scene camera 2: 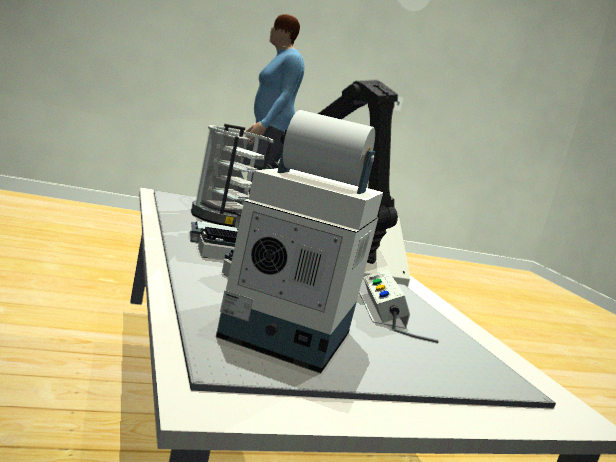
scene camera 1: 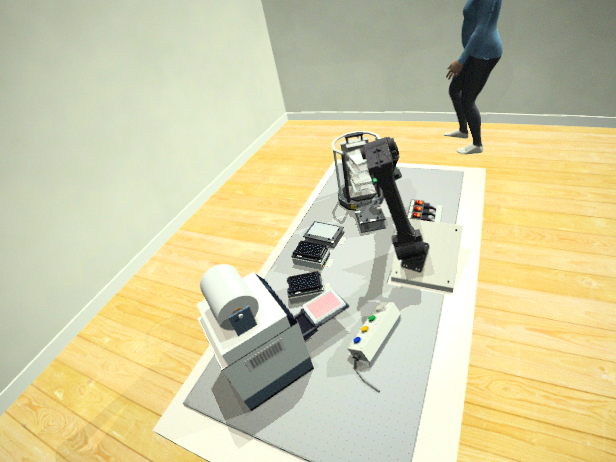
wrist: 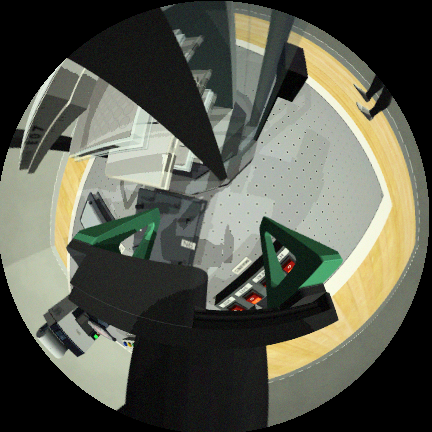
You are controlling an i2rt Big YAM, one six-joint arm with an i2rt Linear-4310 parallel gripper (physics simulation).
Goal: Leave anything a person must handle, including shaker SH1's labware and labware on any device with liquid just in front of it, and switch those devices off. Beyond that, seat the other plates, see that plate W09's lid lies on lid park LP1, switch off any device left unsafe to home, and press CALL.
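Where they show: gripper, fingertip midpoint: (wrist: 209, 217); arm's base at its link origin: (scene camera 1: 415, 255).
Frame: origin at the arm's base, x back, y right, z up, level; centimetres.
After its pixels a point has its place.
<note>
My gripper (wrist: 209, 217) {z 6.8, x -26.8, y 36.5 cm} is open and empty beside the plate carousel (scene camera 1: 350, 202) {z -4.1, x -42.3, y 30.9 cm} (scene camera 2: 215, 215) {z -5.2, x -45.5, y 30.5 cm}, above the dark nest (scene camera 1: 370, 218) {z -2.3, x -26.7, y 19.4 cm} (wrist: 172, 220) {z -2.3, x -30.1, y 29.2 cm}. The switch strip (scene camera 1: 417, 209) {z -3.5, x -8.4, y 33.6 cm} (wrist: 254, 299) {z -3.4, x -7.4, y 29.5 cm} has several red-orange rockers, partly hidden by a finger in the wrist view. A pink-well plate (scene camera 1: 325, 306) {z 4.3, x -20.3, y -38.2 cm} lies on the dark tray in front of the large device (scene camera 1: 270, 350) {z 14.8, x -23.0, y -64.6 cm} (scene camera 2: 295, 270) {z 9.3, x -37.7, y -72.6 cm}. Two black plates, a farther one (scene camera 1: 310, 250) {z -1.4, x -43.1, y -10.0 cm} and a nearer one (scene camera 1: 305, 283) {z -1.7, x -36.0, y -27.2 cm}, rest on pale blocks. A pale flat piece (scene camera 1: 324, 231) {z -3.9, x -44.7, y 5.9 cm} lies on a dark base. The button box (scene camera 1: 377, 332) {z -0.9, x -1.4, y -38.1 cm} (scene camera 2: 387, 300) {z -2.1, x -7.0, y -46.3 cm} has green, yellow and blue buttons. SH1, W09, LP1 and CALL labels are unreadable.
A person in blue (scene camera 1: 482, 35) (scene camera 2: 280, 85) stands beyond the table's far end; the feet show in the wrist view. A white roll (scene camera 1: 227, 295) {z 37.3, x -29.4, y -65.0 cm} (scene camera 2: 327, 147) {z 31.9, x -35.8, y -67.6 cm} tops the large device. The arm's base plate (scene camera 1: 445, 250) {z 2.5, x 10.8, y 3.9 cm} sits at the table's right side. Carousel shelves stand close to the gripper.
</note>
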